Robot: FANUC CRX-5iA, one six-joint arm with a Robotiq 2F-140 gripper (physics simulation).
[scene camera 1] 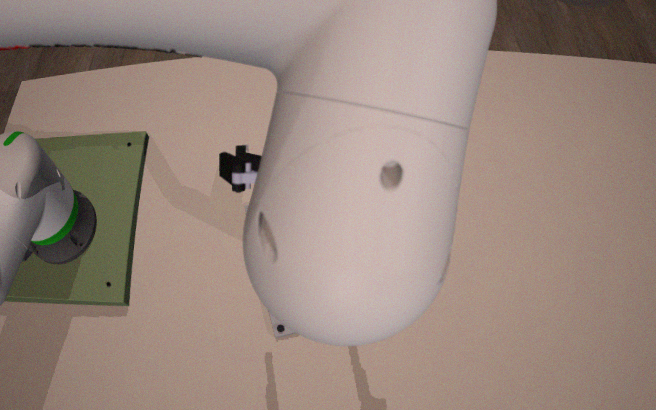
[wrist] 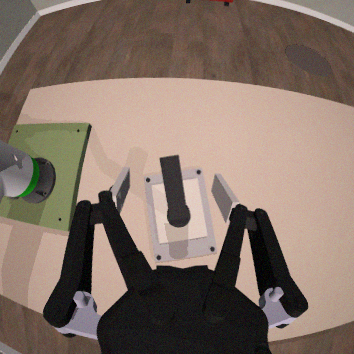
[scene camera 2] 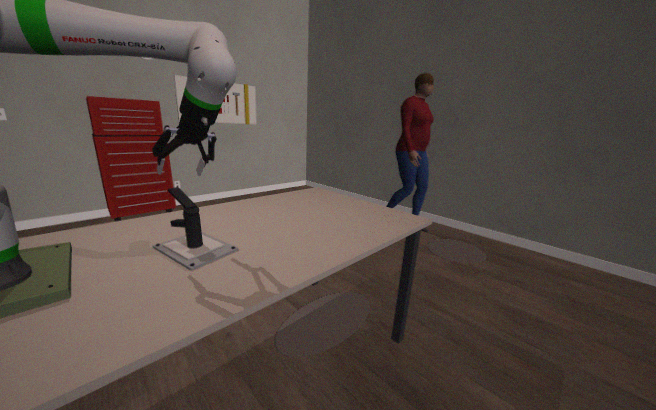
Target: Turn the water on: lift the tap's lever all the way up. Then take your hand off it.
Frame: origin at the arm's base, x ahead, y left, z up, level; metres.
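Seen in the pictures: gripper, fingertip midpoint: [wrist: 171,179] [scene camera 2: 179,172]; arm's base at its link origin: [scene camera 1: 62,227] [wrist: 37,180].
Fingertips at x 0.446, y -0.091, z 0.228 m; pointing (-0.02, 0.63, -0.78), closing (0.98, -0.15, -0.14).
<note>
Pixels of each thing's top centre, then the offset from my fingertips to it. "spot": a spot on its surface instead. Level surfaces: height alone.
- black tap at a spot on its surface: [wrist: 178,216] spot: dx +0.002, dy -0.050, dz -0.104 m
- short spout at its top centre: [scene camera 2: 181,217] dx -0.002, dy +0.025, dz -0.161 m
- table at its surface level: dz -0.260 m
The black tap [scene camera 2: 193,230] [wrist: 178,216] stands on a grey base plate [scene camera 1: 287,333] [scene camera 2: 172,254] [wrist: 153,215] with a screw at each corner. Its lever [scene camera 2: 182,198] [wrist: 172,185] slants upward from the top of the body, its free end raised above the short spout [scene camera 2: 177,223]. My gripper [scene camera 2: 180,168] [wrist: 171,179] is open and empty. Its fingertips are above the lever in scene camera 2, apart from it, one on each side of it in the wrist view. In scene camera 1 my arm hides the tap, its lever and most of the gripper.
The table [scene camera 1: 550,225] [scene camera 2: 280,235] [wrist: 250,130] bears the tap and the arm's green mounting plate [scene camera 1: 107,200] [scene camera 2: 50,265] [wrist: 70,150] to the left. A red cabinet [scene camera 2: 132,170] stands by the wall. A person [scene camera 2: 415,130] in a red top is beyond the table.
</note>
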